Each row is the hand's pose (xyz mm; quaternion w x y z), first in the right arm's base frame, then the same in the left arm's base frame.
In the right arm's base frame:
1: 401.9 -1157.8 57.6 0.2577 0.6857 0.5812 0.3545
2: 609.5 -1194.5 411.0 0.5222 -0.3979 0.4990 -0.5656
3: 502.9 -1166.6 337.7 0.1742 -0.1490 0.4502 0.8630
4: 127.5 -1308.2 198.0 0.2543 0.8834 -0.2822 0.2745
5: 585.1 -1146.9 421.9 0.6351 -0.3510 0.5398 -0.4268
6: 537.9 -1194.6 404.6 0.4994 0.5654 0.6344 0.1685
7: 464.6 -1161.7 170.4 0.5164 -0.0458 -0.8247 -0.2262
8: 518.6 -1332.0 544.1 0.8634 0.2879 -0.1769 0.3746
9: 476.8 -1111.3 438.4 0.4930 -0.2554 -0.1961 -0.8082
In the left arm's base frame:
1: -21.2 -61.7 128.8 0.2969 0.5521 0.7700 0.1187
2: 251.6 134.8 366.0 0.3927 -0.6598 0.3419 -0.5418
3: 129.6 99.6 328.7 0.0523 0.1256 -0.6589 -0.7398
4: -199.1 -158.3 405.7 0.4778 0.8429 -0.0412 0.2440
5: 215.7 175.6 361.0 0.4877 -0.6313 0.4393 -0.4131
6: 184.1 118.7 384.8 0.5105 0.3413 0.7889 -0.0223
7: 60.0 6.8 202.1 0.6212 -0.1028 -0.7727 0.0799
8: 238.0 77.2 569.4 0.8672 0.1189 0.0914 0.4748
9: 107.1 194.8 394.3 0.5325 -0.4594 -0.3644 -0.6104

